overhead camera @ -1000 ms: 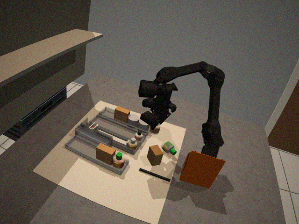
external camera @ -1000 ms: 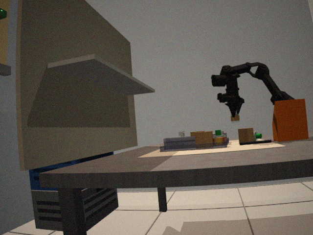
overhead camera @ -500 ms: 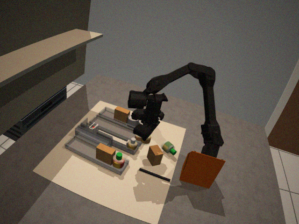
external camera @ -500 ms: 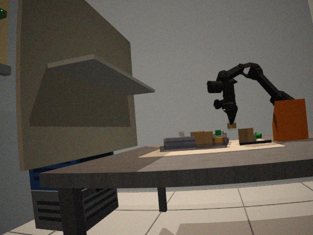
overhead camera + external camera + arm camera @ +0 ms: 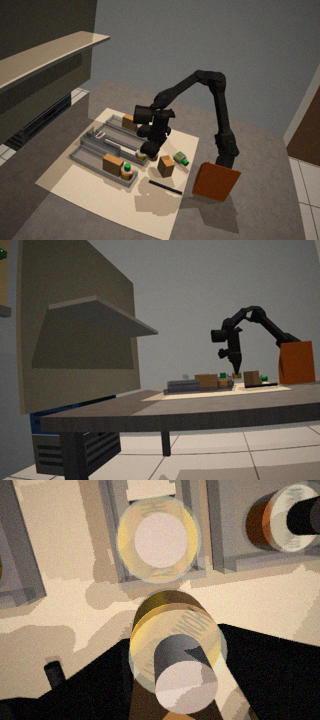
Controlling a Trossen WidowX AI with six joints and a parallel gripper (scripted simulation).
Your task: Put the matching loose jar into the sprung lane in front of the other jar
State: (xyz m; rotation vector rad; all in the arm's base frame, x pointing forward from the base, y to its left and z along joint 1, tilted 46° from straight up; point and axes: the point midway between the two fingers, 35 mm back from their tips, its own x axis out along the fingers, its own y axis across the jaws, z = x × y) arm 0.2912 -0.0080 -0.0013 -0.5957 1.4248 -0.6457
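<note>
My gripper tip is now 200 mm short of the sprung lane, 40 mm above it and 10 mm to the right of it. Round my gripper tip: black bar: 100 mm to the left, 100 mm behind, 50 mm below.
</note>
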